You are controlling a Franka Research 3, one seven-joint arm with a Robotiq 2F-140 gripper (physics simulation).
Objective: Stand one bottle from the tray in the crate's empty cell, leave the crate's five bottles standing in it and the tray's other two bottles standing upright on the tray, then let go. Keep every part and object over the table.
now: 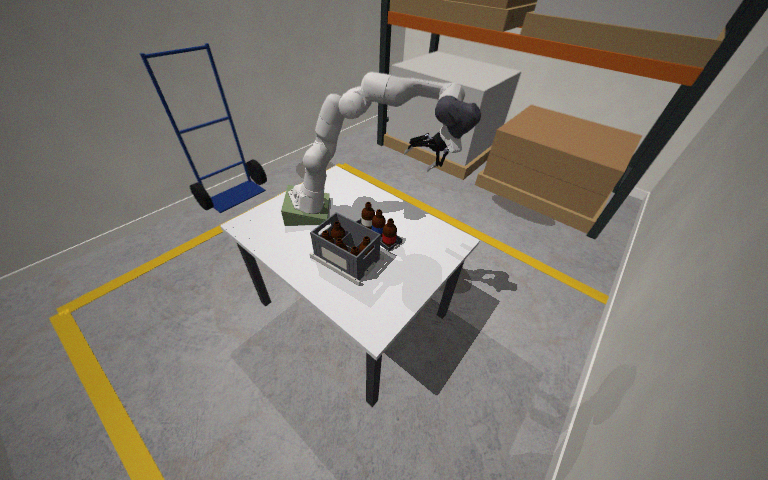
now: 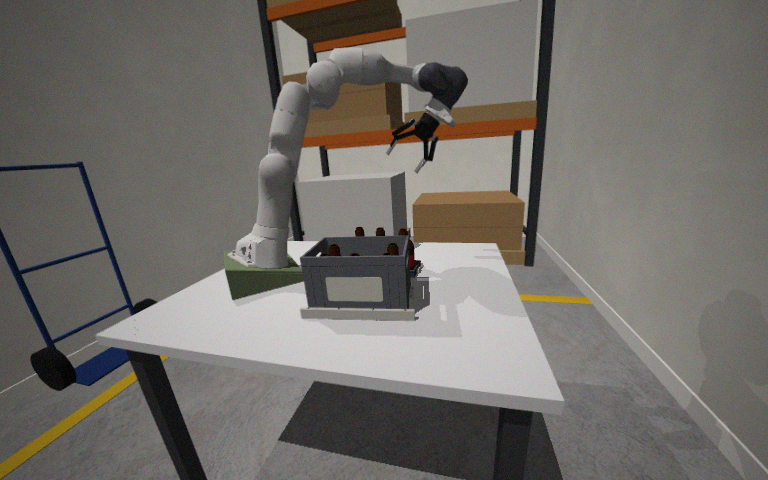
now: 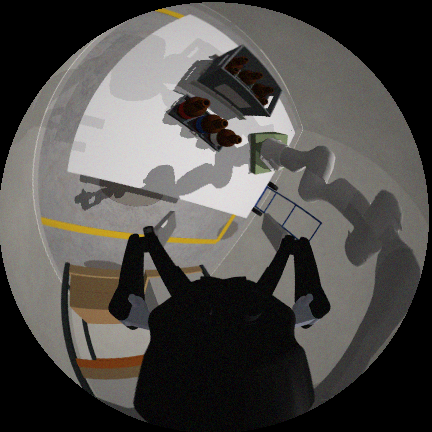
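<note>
A grey crate stands upright on the table with several brown bottles in it; their lower parts are hidden and I cannot tell which cell is empty. Behind it, a small dark tray holds three upright brown bottles in a row: white-labelled, blue-labelled and red-labelled. My gripper is open and empty, tilted, high above and well away from the tray and crate, on the shelf side.
The arm's green base block stands on the white table beside the crate. A light strip runs along the crate's foot. A blue hand truck and a shelf rack with boxes stand off the table.
</note>
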